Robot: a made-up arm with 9 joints.
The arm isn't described. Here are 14 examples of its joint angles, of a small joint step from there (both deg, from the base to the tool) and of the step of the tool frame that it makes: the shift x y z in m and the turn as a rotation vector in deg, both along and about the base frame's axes.
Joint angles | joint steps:
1: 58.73 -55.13 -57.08 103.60 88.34 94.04 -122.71 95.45 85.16 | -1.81 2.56 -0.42 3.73 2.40 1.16 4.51 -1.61 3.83
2: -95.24 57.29 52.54 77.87 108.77 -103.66 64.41 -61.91 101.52 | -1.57 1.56 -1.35 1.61 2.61 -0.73 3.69 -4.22 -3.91
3: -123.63 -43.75 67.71 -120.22 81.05 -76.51 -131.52 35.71 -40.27 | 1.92 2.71 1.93 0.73 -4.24 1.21 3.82 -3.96 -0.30
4: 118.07 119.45 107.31 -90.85 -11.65 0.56 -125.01 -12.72 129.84 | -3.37 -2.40 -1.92 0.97 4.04 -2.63 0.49 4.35 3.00
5: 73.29 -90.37 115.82 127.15 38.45 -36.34 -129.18 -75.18 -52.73 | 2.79 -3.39 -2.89 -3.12 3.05 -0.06 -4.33 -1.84 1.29
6: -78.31 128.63 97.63 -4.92 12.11 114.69 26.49 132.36 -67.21 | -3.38 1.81 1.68 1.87 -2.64 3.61 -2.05 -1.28 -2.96
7: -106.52 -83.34 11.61 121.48 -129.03 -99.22 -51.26 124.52 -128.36 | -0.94 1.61 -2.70 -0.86 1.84 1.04 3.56 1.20 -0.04
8: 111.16 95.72 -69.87 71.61 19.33 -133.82 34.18 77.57 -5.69 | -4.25 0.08 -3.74 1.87 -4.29 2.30 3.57 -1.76 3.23
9: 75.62 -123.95 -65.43 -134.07 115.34 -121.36 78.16 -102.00 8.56 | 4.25 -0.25 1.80 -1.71 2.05 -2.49 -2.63 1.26 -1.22
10: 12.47 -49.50 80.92 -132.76 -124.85 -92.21 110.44 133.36 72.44 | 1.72 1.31 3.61 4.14 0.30 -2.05 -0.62 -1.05 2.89
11: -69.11 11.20 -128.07 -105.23 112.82 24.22 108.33 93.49 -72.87 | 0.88 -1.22 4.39 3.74 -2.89 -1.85 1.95 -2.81 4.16
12: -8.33 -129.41 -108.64 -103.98 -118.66 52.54 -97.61 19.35 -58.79 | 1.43 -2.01 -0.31 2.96 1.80 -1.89 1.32 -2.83 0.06
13: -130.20 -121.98 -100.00 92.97 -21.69 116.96 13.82 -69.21 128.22 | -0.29 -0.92 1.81 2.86 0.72 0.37 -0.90 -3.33 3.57
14: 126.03 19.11 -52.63 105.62 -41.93 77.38 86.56 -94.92 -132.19 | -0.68 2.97 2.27 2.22 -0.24 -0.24 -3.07 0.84 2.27
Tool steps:
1: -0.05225 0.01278 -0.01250 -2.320 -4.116 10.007
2: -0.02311 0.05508 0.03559 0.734 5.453 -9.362
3: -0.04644 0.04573 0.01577 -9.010 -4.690 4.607
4: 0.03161 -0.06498 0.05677 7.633 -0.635 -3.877
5: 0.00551 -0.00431 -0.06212 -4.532 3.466 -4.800
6: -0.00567 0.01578 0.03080 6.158 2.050 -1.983
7: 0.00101 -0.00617 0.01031 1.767 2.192 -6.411
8: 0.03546 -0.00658 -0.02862 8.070 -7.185 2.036
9: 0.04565 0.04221 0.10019 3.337 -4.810 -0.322
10: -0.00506 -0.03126 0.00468 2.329 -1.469 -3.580
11: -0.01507 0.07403 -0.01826 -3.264 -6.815 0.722
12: -0.04250 -0.01541 -0.00787 -1.015 5.086 -0.402
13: -0.03776 0.02649 -0.05072 7.557 0.167 -4.973
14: 0.03047 0.02312 -0.00546 1.483 -5.558 3.122
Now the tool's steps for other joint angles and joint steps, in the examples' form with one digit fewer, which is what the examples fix.
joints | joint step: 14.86 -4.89 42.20 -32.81 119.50 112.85 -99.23 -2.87 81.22 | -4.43 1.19 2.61 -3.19 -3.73 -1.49 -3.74 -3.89 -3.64
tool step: -0.0205 -0.0246 -0.0357 8.24 0.30 -0.08
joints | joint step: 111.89 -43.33 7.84 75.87 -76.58 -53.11 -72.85 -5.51 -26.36 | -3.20 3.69 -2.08 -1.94 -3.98 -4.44 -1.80 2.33 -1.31
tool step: 0.0892 0.0235 0.1174 -2.62 9.45 0.76
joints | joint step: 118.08 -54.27 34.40 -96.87 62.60 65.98 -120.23 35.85 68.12 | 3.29 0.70 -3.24 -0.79 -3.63 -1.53 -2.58 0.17 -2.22
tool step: -0.0439 0.0149 0.0235 -2.09 -7.46 -1.46
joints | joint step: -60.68 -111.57 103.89 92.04 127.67 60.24 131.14 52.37 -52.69 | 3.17 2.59 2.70 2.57 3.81 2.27 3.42 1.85 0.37
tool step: -0.1348 -0.0083 -0.0643 -0.44 -13.67 -2.64
